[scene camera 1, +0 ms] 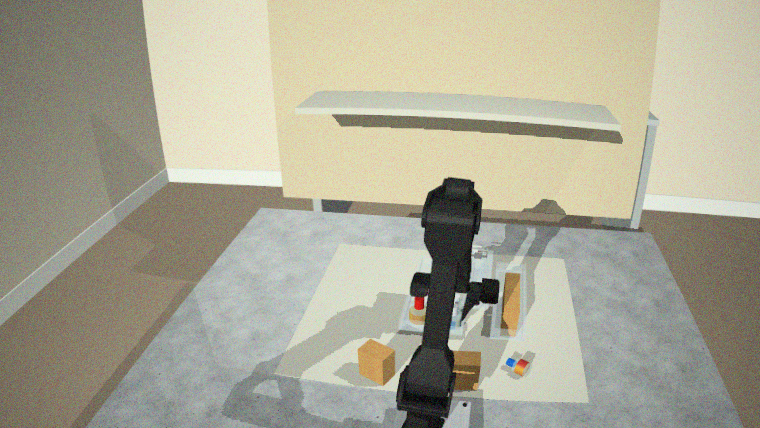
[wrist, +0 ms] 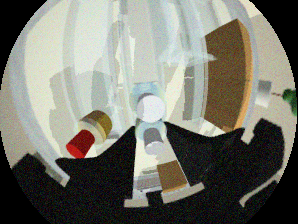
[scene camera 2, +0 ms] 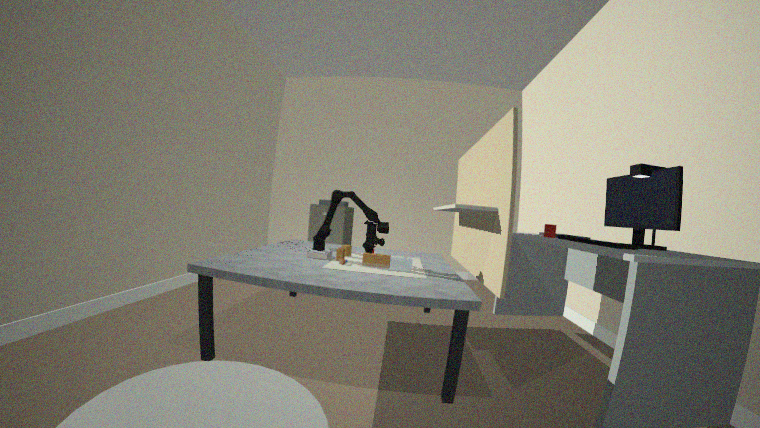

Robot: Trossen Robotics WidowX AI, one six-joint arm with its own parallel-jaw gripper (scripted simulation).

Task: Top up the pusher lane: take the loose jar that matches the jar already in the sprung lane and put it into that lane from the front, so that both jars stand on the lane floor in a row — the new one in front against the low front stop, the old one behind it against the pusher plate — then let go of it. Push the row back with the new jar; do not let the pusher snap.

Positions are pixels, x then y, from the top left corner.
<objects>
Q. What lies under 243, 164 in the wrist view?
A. The gripper.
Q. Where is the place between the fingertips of the gripper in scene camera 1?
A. At 453, 318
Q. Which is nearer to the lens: the jar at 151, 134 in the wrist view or the tall brown box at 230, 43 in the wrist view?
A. The jar.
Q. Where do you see a tall brown box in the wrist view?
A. At 227, 100
</objects>
